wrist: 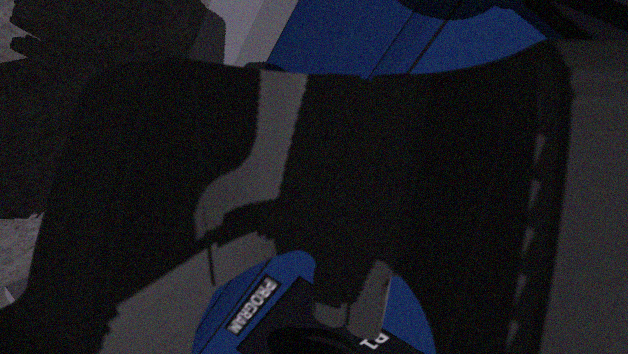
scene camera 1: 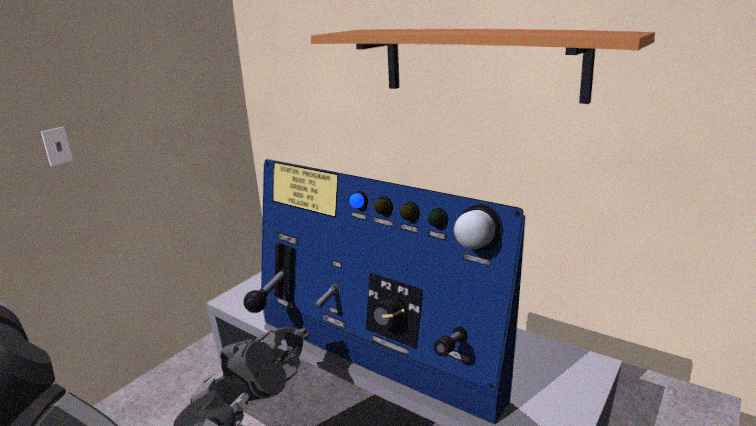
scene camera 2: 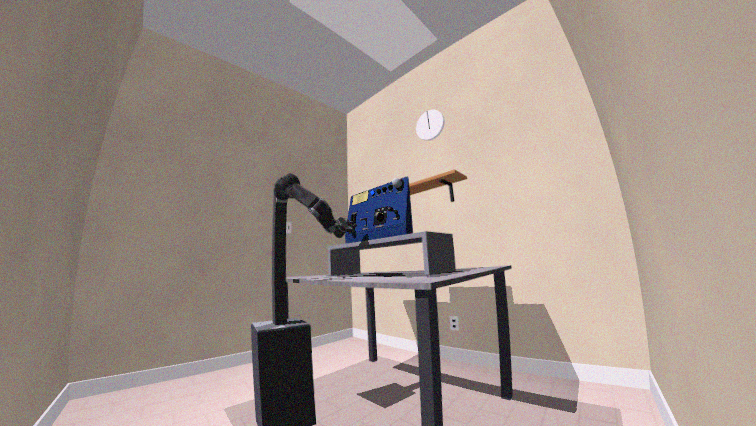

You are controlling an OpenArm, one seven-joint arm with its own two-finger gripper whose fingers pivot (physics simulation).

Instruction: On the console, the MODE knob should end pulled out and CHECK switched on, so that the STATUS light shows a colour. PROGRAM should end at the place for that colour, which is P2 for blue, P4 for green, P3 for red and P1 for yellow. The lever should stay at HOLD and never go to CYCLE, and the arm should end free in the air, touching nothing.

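Note:
The blue console (scene camera 1: 449,285) (wrist: 340,30) shows in both views. My gripper (scene camera 1: 304,333) (scene camera 2: 353,228) (wrist: 366,205) is shut and empty, low in front of the panel, below the lever and the CHECK switch. The black-balled lever (scene camera 1: 254,300) is at the lower end of its slot. The CHECK switch (scene camera 1: 328,295) slants down towards OFF; my gripper hides it in the wrist view. The PROGRAM knob (scene camera 1: 385,315) has its yellow pointer towards P4. The MODE knob (scene camera 1: 447,343) stands out from the panel on its shaft. The STATUS light (scene camera 1: 474,229) is white, without colour.
The small MODE lamp (scene camera 1: 357,200) is lit blue; several other small lamps are dark. A yellow card (scene camera 1: 304,188) lists colours and places. The console stands on a grey riser (scene camera 2: 439,251) on the table (scene camera 2: 391,280). A wooden shelf (scene camera 1: 476,37) hangs on the wall above.

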